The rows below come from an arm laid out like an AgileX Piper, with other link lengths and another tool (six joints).
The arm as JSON. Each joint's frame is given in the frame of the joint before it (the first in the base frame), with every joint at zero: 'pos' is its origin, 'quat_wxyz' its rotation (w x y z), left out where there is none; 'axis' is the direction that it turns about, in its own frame. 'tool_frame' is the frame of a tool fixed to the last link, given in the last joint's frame.
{
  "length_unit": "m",
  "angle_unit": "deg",
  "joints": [
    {
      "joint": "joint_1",
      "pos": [
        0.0,
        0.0,
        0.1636
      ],
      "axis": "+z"
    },
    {
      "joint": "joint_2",
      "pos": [
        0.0,
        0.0,
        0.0
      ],
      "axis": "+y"
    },
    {
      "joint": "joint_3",
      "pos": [
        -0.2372,
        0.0,
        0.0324
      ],
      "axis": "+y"
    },
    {
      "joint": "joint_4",
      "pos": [
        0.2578,
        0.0,
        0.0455
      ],
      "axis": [
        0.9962,
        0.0,
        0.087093
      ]
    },
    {
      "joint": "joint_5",
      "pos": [
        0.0,
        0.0,
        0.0
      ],
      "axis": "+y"
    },
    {
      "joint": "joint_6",
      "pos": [
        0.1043,
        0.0,
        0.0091
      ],
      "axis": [
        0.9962,
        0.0,
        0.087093
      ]
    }
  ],
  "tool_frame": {
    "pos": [
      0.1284,
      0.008,
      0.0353
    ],
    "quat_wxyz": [
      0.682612,
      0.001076,
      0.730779,
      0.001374
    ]
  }
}
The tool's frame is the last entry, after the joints.
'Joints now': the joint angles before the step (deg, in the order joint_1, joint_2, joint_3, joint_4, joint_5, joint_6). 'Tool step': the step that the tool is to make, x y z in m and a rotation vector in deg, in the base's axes. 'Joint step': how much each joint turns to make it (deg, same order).
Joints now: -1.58 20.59 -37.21 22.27 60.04 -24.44
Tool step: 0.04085 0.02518 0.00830 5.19 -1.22 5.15
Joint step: 0.00 12.37 -1.31 12.60 -8.99 -10.76
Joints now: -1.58 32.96 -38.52 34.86 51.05 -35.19
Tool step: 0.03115 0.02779 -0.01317 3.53 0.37 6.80
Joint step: 1.05 12.29 -0.12 14.58 -5.06 -15.92
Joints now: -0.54 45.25 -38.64 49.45 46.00 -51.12
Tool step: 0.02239 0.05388 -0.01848 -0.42 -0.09 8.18
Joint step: 11.39 13.27 -3.28 6.76 -8.67 -9.09
